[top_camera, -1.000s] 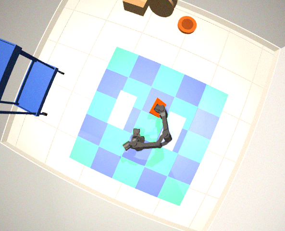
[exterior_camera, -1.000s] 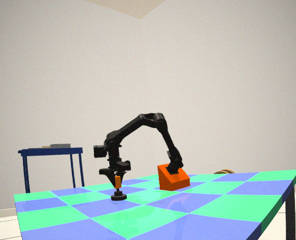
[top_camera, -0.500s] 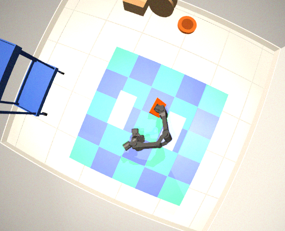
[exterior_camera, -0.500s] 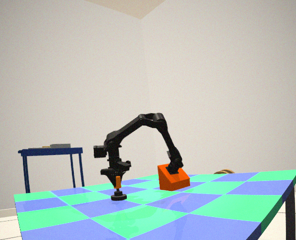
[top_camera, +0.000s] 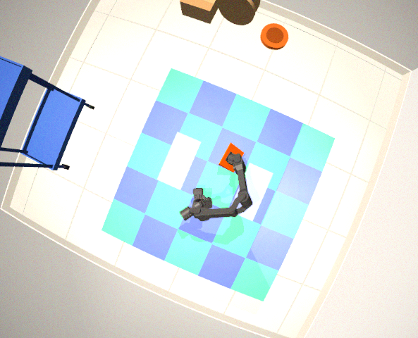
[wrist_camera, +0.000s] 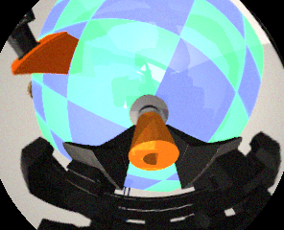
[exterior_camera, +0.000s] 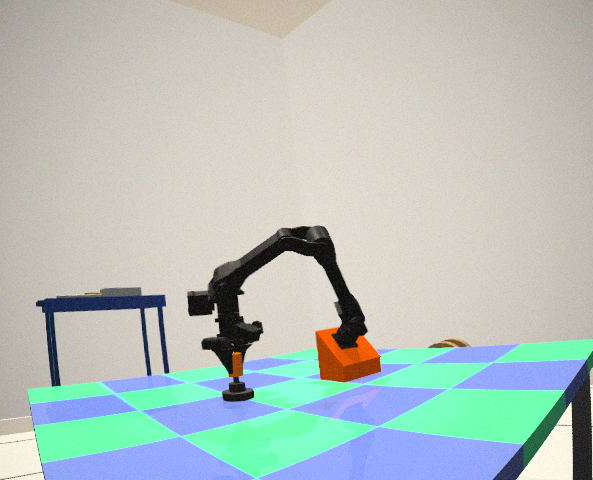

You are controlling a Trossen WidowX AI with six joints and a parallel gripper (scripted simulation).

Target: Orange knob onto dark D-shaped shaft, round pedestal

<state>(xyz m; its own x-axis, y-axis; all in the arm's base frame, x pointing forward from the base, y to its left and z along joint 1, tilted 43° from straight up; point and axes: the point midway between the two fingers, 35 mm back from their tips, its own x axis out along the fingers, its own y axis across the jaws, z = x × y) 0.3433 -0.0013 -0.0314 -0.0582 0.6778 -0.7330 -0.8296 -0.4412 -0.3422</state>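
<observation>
Now: gripper tip 2 cm below the orange knob. Also, from my gripper tip: dark round pedestal: 4 cm below.
</observation>
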